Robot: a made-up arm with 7 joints.
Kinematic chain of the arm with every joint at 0, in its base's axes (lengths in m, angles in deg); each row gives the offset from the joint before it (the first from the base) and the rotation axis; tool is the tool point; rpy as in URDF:
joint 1: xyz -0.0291 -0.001 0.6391 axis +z
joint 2: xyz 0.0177 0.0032 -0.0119 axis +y
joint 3: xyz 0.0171 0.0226 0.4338 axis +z
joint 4: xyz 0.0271 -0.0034 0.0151 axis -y
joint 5: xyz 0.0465 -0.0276 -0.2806 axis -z
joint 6: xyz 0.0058 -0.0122 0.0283 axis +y
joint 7: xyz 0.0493 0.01 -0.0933 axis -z
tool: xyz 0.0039 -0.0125 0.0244 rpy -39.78 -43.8 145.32
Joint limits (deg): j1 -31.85..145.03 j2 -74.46..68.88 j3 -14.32..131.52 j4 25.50..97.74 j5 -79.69..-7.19 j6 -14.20..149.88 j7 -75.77..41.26
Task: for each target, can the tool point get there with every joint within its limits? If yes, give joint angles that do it. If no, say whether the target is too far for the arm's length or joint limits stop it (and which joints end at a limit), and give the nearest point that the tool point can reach.
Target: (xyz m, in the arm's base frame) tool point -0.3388 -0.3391 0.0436
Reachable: no: joint limits stop it (at a limit: joint 2, joint 3, joint 5) | nearest point -0.3289 -0.3282 0.4943 | short by 0.451 m
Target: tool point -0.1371 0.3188 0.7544
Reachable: yes | joints 78.92 16.76 46.15 39.97 -24.05 73.40 -58.75
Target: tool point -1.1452 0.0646 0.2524
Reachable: no: too far | nearest point -0.7074 0.1597 0.5561 | short by 0.541 m
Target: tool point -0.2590 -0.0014 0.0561
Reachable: no: joint limits stop it (at a limit: joint 1, joint 2, joint 5) | nearest point -0.3428 0.1227 0.4224 | short by 0.396 m
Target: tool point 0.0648 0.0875 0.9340
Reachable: yes | joints 34.19 -26.53 16.73 42.39 -18.05 102.42 13.67
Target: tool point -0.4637 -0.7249 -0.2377
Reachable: no: too far | nearest point -0.3203 -0.4860 0.5176 | short by 0.805 m
